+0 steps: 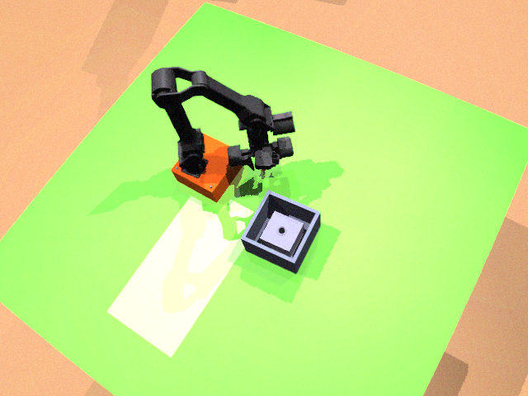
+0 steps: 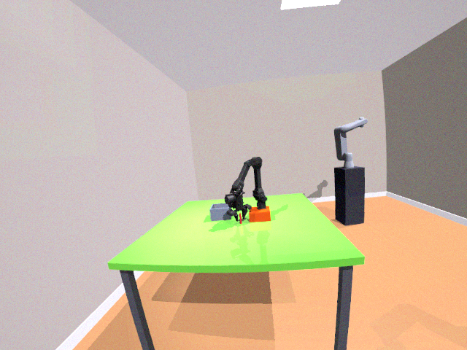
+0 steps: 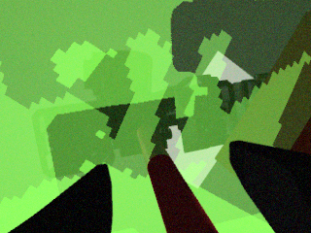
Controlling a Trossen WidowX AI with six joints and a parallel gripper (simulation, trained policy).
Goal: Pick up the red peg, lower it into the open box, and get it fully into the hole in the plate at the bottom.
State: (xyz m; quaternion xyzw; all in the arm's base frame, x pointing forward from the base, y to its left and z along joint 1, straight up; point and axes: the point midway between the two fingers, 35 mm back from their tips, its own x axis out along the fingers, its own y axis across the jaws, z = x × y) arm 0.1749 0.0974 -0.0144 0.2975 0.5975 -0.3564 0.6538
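Right now the plate is 15 cm ahead of my gripper tip, 17 cm to the right of it and 2 cm above it. Round my gripper tip: red peg (1 cm to the left, 2 cm above); then dark box (15 cm ahead, 17 cm to the right, 1 cm above).
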